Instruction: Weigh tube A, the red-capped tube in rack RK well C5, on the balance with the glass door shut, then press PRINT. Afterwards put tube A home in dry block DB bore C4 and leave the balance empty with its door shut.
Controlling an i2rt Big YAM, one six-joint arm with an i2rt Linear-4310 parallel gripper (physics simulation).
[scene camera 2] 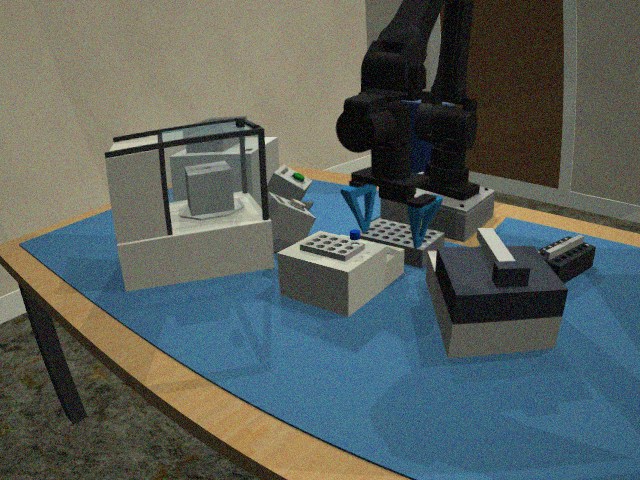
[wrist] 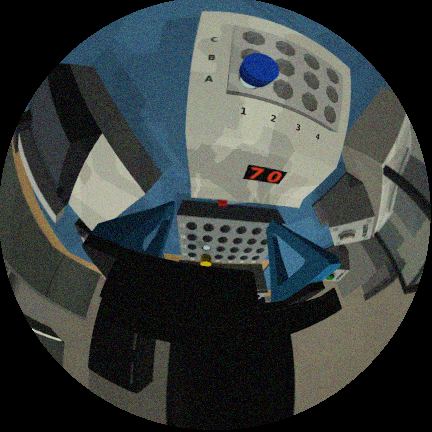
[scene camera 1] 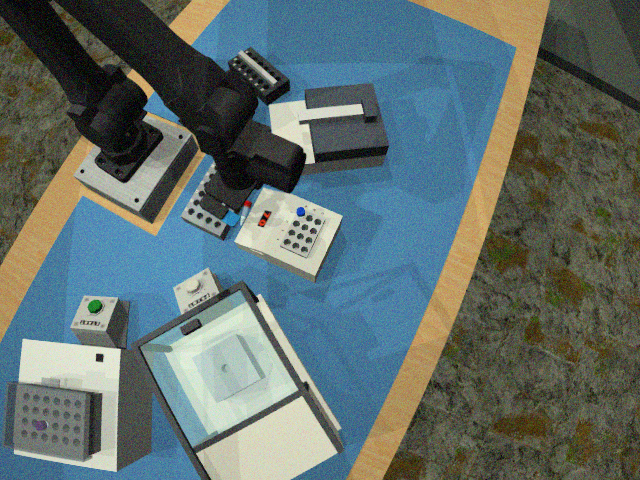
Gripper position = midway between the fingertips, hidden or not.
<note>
My gripper (scene camera 2: 390, 239) is open, holding nothing. I also see a glass-box balance (scene camera 1: 301, 429), a green-button unit (scene camera 1: 100, 321), a PRINT button (scene camera 2: 291, 222) and a white-and-dark device with lever (scene camera 2: 495, 299).
My gripper is seen too in the wrist view (wrist: 224, 216) and in scene camera 1 (scene camera 1: 247, 198). The glass-box balance shows as well in scene camera 2 (scene camera 2: 196, 208) and in the wrist view (wrist: 372, 151). The green-button unit also shows in scene camera 2 (scene camera 2: 285, 182).
</note>
